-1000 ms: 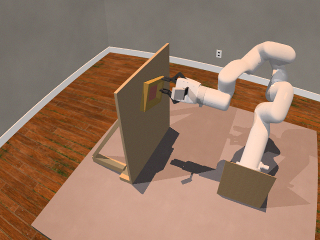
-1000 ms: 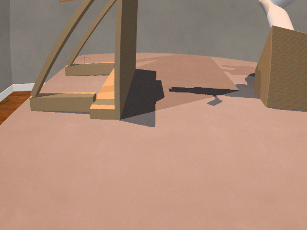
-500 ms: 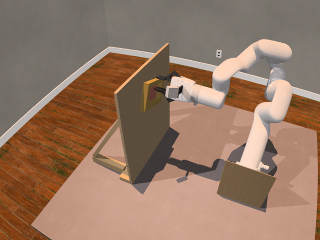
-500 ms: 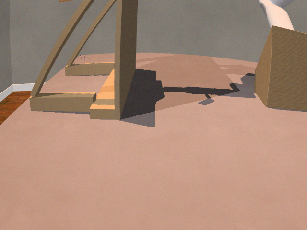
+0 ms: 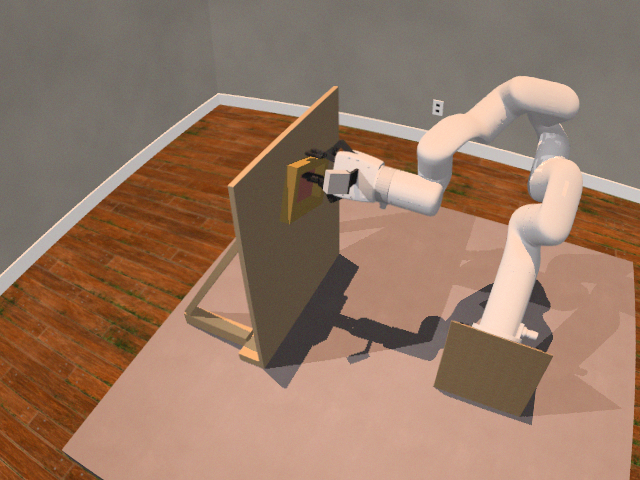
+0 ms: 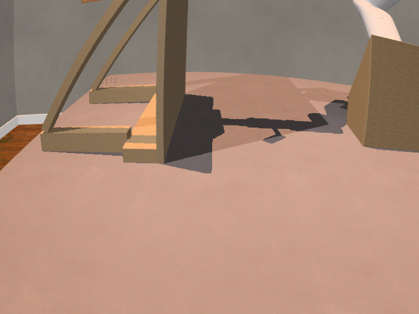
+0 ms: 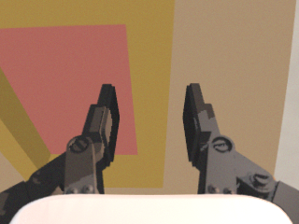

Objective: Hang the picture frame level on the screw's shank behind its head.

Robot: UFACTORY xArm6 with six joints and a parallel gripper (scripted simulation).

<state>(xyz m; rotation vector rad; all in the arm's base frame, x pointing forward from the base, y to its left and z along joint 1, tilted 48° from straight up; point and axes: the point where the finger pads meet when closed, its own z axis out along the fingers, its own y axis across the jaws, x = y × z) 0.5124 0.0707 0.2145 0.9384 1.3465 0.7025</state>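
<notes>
Right now my hand is 3 cm short of the picture frame, 1 cm to the right of it and 5 cm above it. The rest, counted from my hand: upright wooden board 4 cm ahead, 1 cm to the left, 18 cm below.
</notes>
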